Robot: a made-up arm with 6 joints. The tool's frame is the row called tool. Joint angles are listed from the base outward. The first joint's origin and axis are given. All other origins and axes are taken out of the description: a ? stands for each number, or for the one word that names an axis. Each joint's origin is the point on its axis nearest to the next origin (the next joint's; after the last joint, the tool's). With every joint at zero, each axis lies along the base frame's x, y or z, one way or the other. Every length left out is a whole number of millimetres.
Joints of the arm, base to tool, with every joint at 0 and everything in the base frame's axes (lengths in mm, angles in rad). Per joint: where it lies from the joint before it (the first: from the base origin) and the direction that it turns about. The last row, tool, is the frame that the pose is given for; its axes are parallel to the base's.
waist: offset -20 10 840 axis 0 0 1
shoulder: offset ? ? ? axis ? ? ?
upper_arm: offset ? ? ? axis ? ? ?
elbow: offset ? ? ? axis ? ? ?
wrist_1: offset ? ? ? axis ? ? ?
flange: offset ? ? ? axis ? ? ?
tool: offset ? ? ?
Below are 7 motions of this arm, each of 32 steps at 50 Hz.
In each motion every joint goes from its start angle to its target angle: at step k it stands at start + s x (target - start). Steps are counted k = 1, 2, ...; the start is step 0. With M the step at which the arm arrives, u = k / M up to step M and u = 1 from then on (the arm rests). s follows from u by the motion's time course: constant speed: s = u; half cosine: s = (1 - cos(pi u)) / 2; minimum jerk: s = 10 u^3 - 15 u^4 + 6 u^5.
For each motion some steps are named. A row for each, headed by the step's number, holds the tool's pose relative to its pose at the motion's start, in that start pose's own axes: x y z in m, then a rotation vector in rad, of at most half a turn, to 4 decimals.
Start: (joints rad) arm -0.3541 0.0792 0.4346 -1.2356 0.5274 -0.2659
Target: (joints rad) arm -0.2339 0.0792 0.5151 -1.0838 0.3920 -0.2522
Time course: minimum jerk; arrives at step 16
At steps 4, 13, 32:
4: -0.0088 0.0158 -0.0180 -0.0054 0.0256 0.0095
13: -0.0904 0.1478 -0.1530 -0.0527 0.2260 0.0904
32: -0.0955 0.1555 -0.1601 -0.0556 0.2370 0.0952

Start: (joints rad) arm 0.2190 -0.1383 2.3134 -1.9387 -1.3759 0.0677
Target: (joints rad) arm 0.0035 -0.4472 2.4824 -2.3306 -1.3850 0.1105
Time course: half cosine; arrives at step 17
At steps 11, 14, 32:
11: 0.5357 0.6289 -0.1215 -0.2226 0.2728 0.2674
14: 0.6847 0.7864 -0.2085 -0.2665 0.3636 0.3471
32: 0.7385 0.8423 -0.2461 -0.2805 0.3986 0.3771

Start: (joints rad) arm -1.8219 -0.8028 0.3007 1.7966 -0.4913 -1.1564
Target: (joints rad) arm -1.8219 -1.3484 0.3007 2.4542 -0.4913 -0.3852
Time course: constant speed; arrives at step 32
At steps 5, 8, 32:
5: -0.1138 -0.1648 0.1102 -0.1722 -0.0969 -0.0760
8: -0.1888 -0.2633 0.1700 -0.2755 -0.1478 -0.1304
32: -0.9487 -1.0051 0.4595 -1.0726 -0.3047 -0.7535

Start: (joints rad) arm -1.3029 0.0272 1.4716 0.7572 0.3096 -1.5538
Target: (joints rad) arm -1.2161 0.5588 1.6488 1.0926 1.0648 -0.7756
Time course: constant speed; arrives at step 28
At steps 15, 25, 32:
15: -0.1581 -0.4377 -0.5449 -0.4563 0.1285 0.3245
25: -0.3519 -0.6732 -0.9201 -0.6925 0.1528 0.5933
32: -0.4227 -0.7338 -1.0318 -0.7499 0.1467 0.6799

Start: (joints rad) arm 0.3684 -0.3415 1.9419 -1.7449 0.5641 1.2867
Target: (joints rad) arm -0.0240 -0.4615 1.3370 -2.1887 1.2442 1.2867
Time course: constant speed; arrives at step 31
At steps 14, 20, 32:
14: -0.0778 0.0677 -0.3759 -0.1163 0.1308 -0.3172
20: -0.1281 0.0586 -0.5262 -0.1911 0.1636 -0.4687
32: -0.2380 -0.0128 -0.7688 -0.3565 0.1784 -0.7643

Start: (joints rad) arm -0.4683 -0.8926 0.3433 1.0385 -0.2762 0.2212
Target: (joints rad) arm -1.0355 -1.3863 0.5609 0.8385 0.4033 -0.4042
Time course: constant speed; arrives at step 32
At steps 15, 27, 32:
15: -0.6573 -0.3800 0.4268 0.1502 -0.4339 -0.3552
27: -1.2926 -0.3639 0.8709 0.1459 -0.8977 -0.4581
32: -1.5652 -0.2635 1.0551 0.1104 -1.1033 -0.4399

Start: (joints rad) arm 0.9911 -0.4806 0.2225 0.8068 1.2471 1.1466
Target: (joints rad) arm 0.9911 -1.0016 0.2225 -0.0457 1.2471 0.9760
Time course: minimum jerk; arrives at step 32
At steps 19, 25, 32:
19: 0.1166 -0.9157 -0.0665 0.1233 0.3836 -0.5479
25: 0.0933 -1.2634 -0.0324 0.2051 0.4802 -0.7835
32: 0.0798 -1.3615 -0.0166 0.2323 0.5025 -0.8530

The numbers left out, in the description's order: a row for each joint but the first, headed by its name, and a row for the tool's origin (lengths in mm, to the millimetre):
shoulder: xyz 90 -40 0, axis 0 1 0
upper_arm: xyz 0 0 1440, axis 0 -1 0
elbow: xyz 1550 0 300, axis -1 0 0
wrist_1: xyz 0 0 -10, axis 0 -1 0
flange: xyz 100 0 20, axis -1 0 0
tool: xyz 0 20 0

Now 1 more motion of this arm.
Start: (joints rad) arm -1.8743 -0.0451 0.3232 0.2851 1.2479 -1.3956
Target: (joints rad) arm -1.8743 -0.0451 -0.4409 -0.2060 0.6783 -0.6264
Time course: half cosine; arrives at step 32
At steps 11, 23, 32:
11: -0.2725 -0.1425 -0.1082 -0.1099 -0.0036 -0.3624
23: -0.9365 -0.2394 -0.3062 -0.3022 0.2352 -1.1061
32: -1.1671 -0.2039 -0.3578 -0.3362 0.3801 -1.3322

